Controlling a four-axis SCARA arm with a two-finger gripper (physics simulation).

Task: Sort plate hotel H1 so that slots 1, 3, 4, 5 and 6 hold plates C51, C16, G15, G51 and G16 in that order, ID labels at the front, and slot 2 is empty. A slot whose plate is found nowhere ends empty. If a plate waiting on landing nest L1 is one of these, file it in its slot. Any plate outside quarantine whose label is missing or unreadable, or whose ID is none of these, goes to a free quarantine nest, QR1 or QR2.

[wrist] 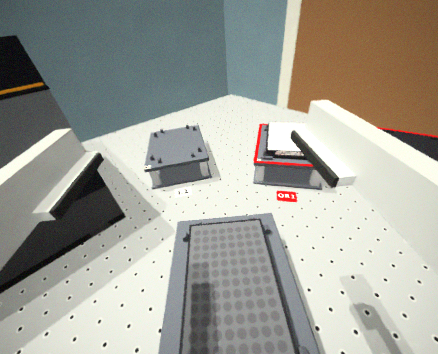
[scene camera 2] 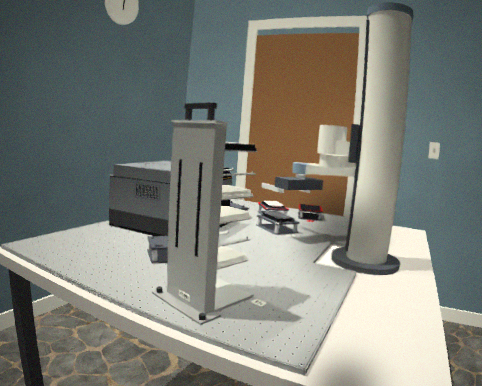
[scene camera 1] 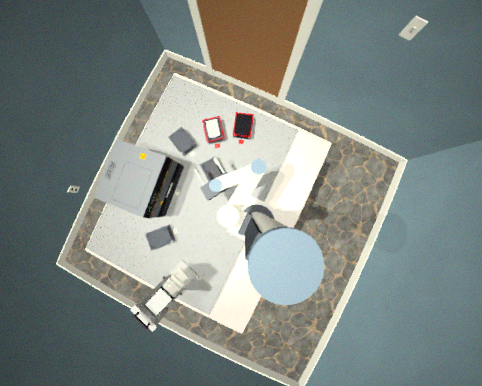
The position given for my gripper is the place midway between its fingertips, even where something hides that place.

Observation:
In view: my gripper (scene camera 2: 275, 185), a black plate (wrist: 231, 291) and a landing nest L1 (wrist: 174, 146).
My gripper is seen too in the wrist view (wrist: 194, 131).

